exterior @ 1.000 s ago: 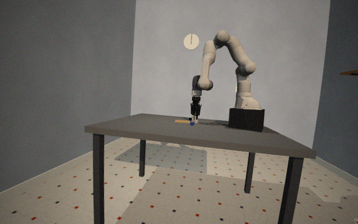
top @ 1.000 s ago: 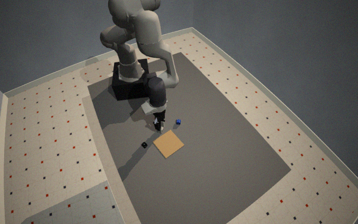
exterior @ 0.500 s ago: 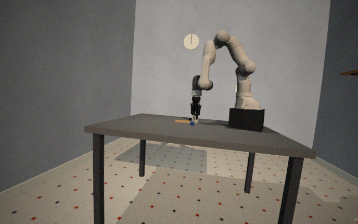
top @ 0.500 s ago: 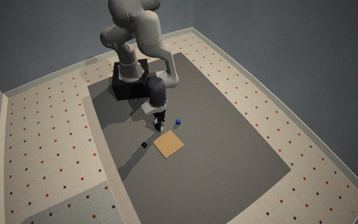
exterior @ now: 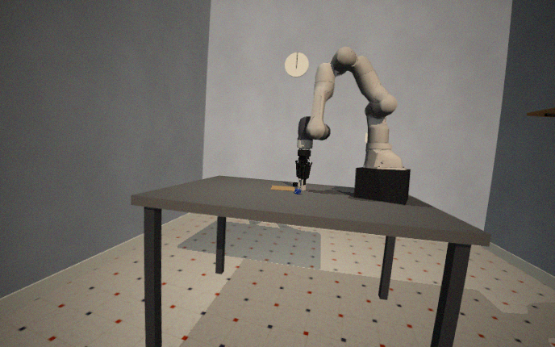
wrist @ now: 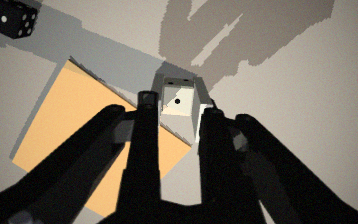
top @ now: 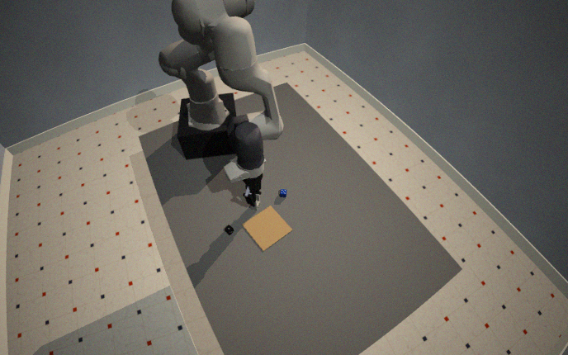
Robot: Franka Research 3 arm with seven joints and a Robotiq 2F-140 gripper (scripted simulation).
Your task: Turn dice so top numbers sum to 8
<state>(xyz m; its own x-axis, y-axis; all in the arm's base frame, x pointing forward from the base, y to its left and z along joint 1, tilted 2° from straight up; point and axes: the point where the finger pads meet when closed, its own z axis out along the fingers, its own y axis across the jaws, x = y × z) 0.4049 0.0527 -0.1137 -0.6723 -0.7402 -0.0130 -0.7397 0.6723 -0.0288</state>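
Right now my hand is 110 mm short of the tan mat and 30 mm above it. The rest, counted from my hand: blue die: 120 mm to the left, 20 mm below; black die: 70 mm ahead, 130 mm to the right, 20 mm below; white die: 20 mm below.
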